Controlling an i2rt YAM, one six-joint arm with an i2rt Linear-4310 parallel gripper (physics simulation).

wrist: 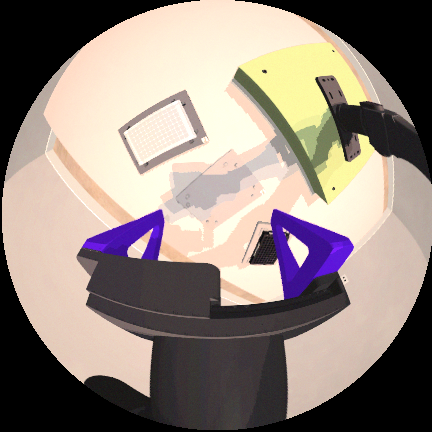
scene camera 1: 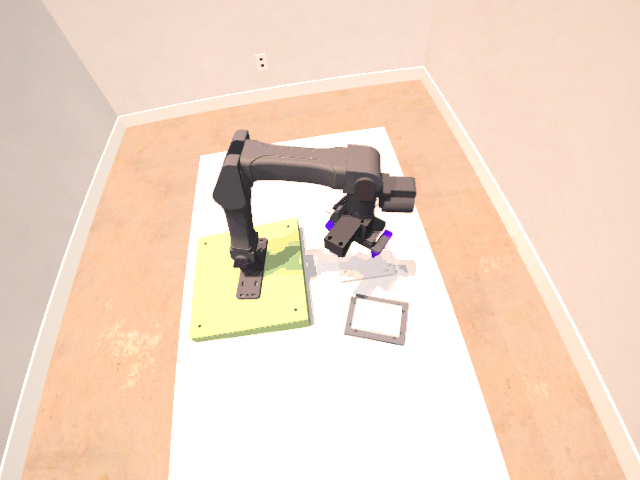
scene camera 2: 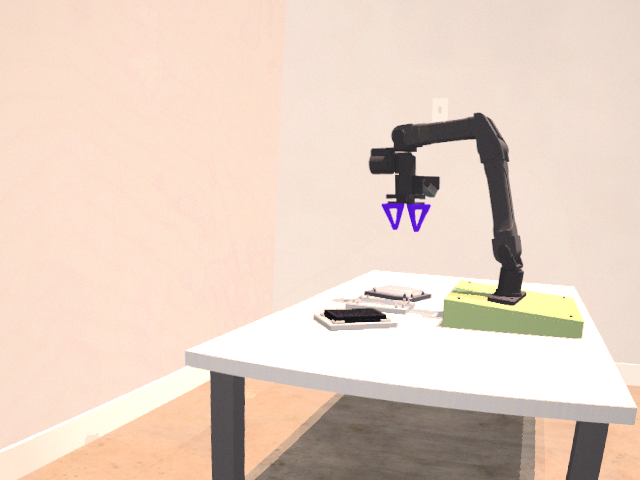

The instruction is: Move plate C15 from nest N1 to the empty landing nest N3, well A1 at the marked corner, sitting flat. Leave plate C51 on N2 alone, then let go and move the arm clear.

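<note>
A white plate [scene camera 1: 377, 317] [scene camera 2: 398, 290] [wrist: 161, 132] sits in a dark grey nest [scene camera 1: 404, 324] [scene camera 2: 424, 296] [wrist: 194, 117]. A black plate [scene camera 2: 355, 314] [wrist: 264, 247] sits in a white nest [scene camera 2: 361, 326] [wrist: 253, 239]; the arm hides both in scene camera 1. Between them is an empty pale nest [scene camera 1: 369, 277] [scene camera 2: 382, 307] [wrist: 230, 159] with small corner pegs, partly in shadow. No labels or well A1 marks are readable, so I cannot tell which plate is C15. My gripper [scene camera 1: 354, 240] [scene camera 2: 405, 229] [wrist: 217, 214] is open and empty, high above the nests.
The arm stands on a yellow-green base block [scene camera 1: 222, 289] [scene camera 2: 511, 322] [wrist: 280, 80] beside the row of nests. All of them are on a white table [scene camera 1: 310, 413] [scene camera 2: 413, 356]. The arm's shadow falls across the middle nest and the base block.
</note>
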